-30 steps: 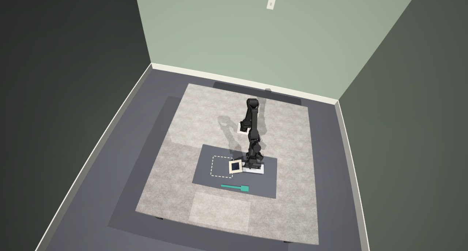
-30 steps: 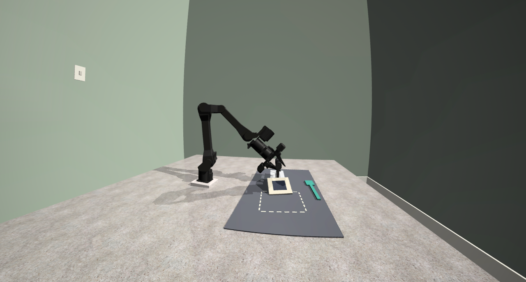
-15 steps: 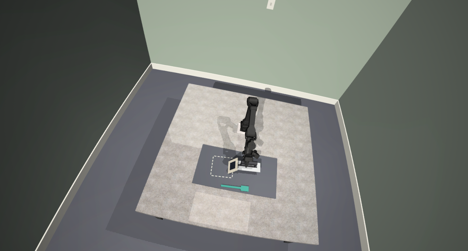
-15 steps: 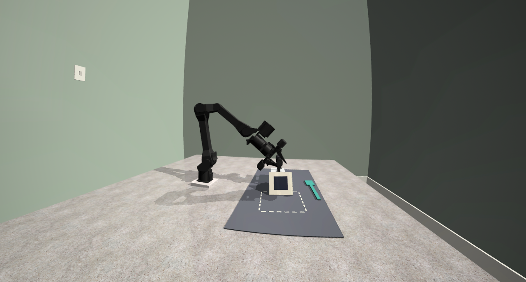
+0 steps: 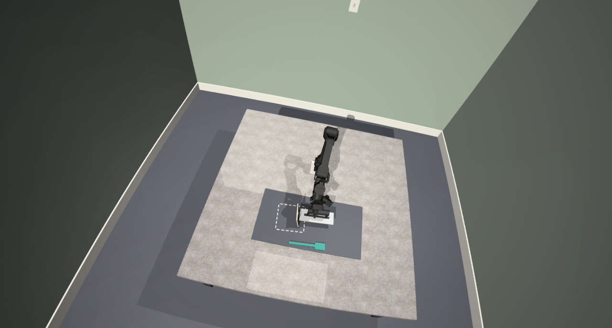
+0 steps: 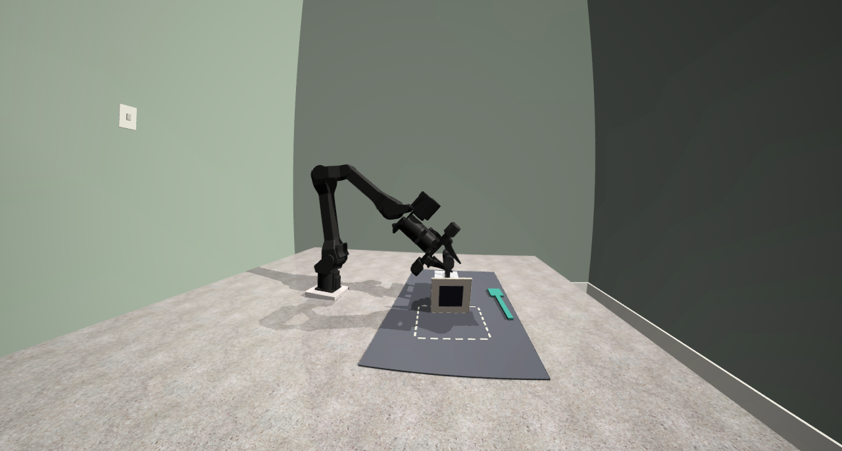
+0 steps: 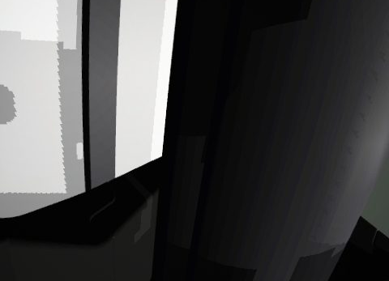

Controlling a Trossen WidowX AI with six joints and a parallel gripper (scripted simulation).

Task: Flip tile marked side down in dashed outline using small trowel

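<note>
The dark mat is 12 cm below my gripper tip, 1 cm to the right of it and 1 cm behind it. Round my gripper tip: teal trowel (13 cm ahead, 10 cm below, 2 cm to the left); then beige tile (9 cm to the right, 5 cm below, 1 cm behind); then white trowel (3 cm behind, 1 cm below).
</note>
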